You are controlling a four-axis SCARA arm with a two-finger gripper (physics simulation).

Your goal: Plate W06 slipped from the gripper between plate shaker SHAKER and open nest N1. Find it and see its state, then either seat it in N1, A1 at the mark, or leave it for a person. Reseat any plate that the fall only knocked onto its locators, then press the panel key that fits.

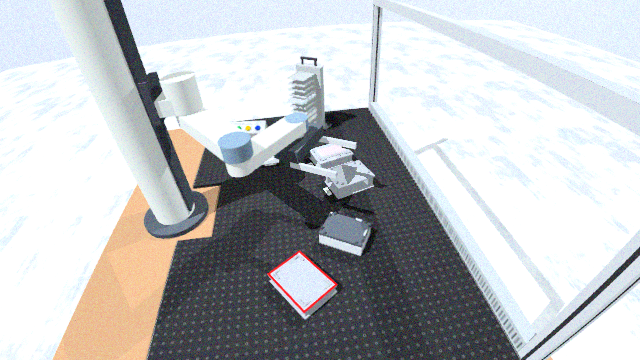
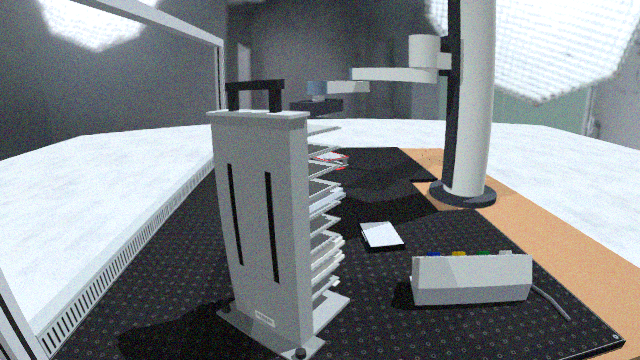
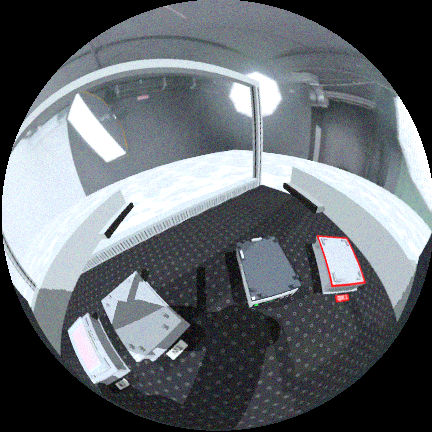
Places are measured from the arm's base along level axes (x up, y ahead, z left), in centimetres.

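Pixels of known places: gripper, fingertip midpoint: [image 1: 346, 159] [image 3: 204, 182]; arm's base at its link origin: [image 1: 177, 214] [image 2: 462, 194].
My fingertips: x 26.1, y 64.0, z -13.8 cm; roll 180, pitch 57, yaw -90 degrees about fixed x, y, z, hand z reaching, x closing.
Note:
For each thing: its middle in the pictures, then the offset to it from my fingertips. "spot": a spot on its surface instead.
- dark-topped shaker at a spot on its surface: [image 3: 267, 267] [image 1: 341, 226] spot: dx -19.3, dy -3.5, dz -9.3 cm
- Nest N1 at the middle of its body: [image 3: 138, 314] [image 1: 349, 177] dx -21.5, dy +5.1, dz +17.5 cm
- plate with a pink top, body centre: [image 1: 331, 149] dx -18.7, dy +1.1, dz +35.4 cm
- key panel at the middle of its body: [image 2: 471, 271] [image 1: 245, 130] dx -20.6, dy -38.8, dz +65.8 cm
- red-edged nest at the middle of its body: [image 1: 302, 282] [image 3: 338, 261] [image 2: 325, 158] dx -22.5, dy -18.1, dz -25.5 cm
- tall plate rack at the middle of its body: [image 2: 280, 214] [image 1: 306, 96] dx -6.4, dy -5.5, dz +67.5 cm
- low white-topped block at the middle of its body: [image 2: 380, 235] [image 1: 270, 157] dx -24.1, dy -26.5, dz +42.7 cm
My gripper [image 1: 346, 159] [image 3: 204, 182] is open, its fingers wide apart with nothing between them, high over the nests. The dark-topped shaker [image 1: 345, 227] [image 3: 267, 267] stands on the mat. Nest N1 [image 1: 352, 181] [image 3: 145, 320] is a grey block with shadows across its top; I make out no plate on it. Beside it, a plate with a pink top [image 1: 331, 151] [image 3: 87, 345] sits on the neighbouring nest; whether it is fully seated is hard to tell. Plate W06 cannot be made out between shaker and N1. The key panel [image 1: 250, 127] [image 2: 470, 280] has green, yellow, blue and white keys.
The red-edged nest [image 1: 302, 281] [image 2: 330, 156] [image 3: 341, 260] stands beyond the shaker. A tall plate rack [image 1: 320, 95] [image 2: 260, 200] stands at the other end. A low white-topped block [image 2: 382, 235] lies between rack and arm column [image 1: 125, 125] [image 2: 472, 100]. A framed rail [image 1: 430, 185] edges the mat.

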